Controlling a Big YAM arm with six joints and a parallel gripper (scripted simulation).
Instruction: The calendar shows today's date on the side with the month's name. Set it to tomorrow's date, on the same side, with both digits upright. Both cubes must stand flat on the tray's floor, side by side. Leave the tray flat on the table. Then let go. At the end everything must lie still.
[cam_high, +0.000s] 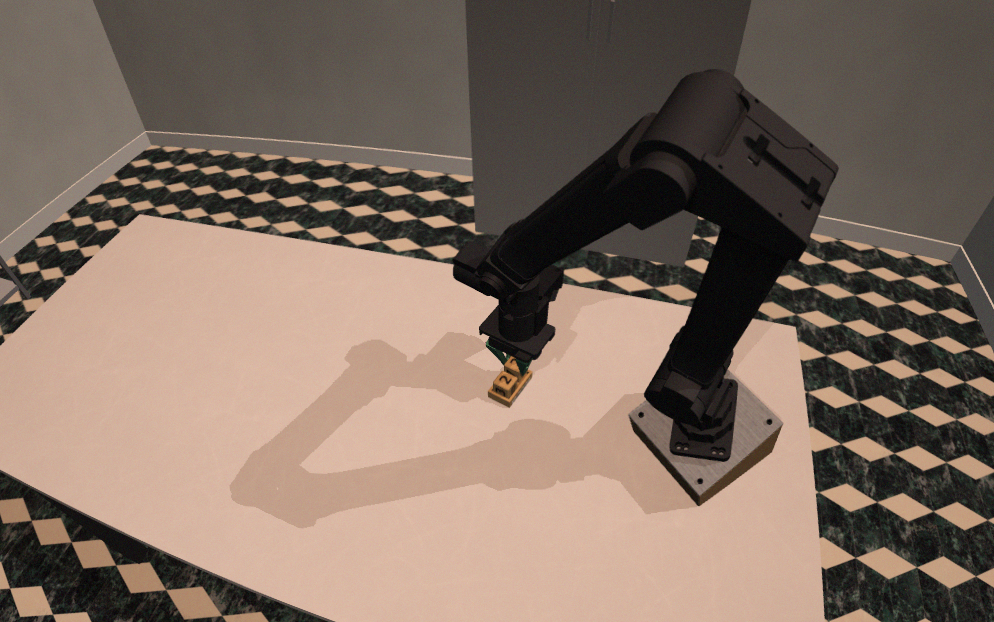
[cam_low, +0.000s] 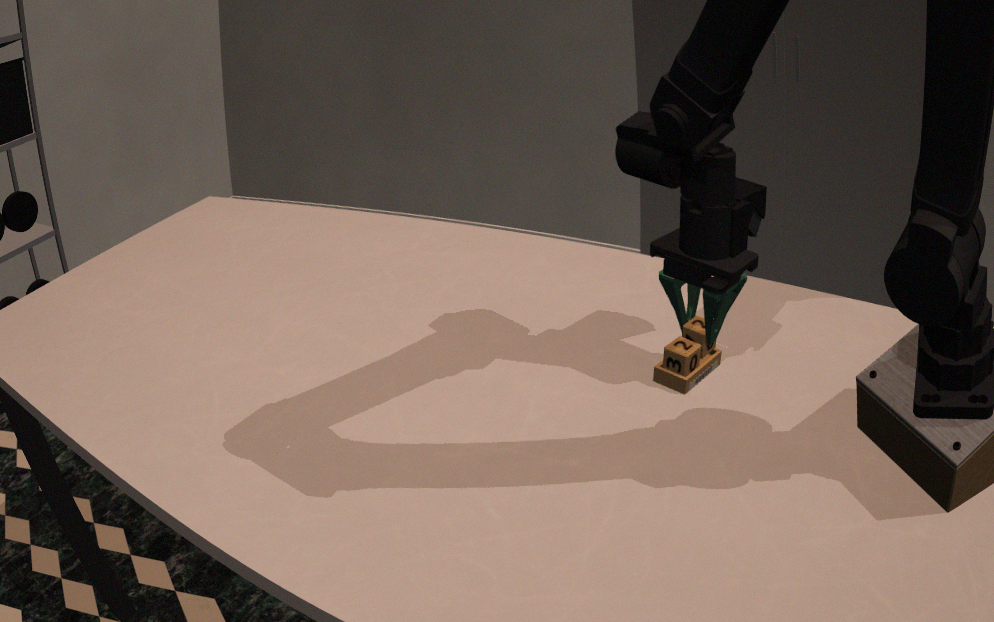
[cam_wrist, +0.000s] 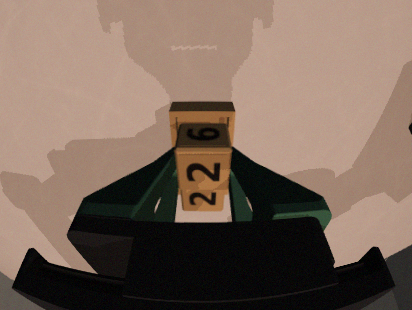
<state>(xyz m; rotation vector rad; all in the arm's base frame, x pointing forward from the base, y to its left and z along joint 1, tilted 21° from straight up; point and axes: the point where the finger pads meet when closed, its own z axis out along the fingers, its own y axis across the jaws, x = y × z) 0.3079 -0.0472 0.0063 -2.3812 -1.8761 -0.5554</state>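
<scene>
The tray lies 3 cm below my hand and 2 cm to the left of it.
</scene>
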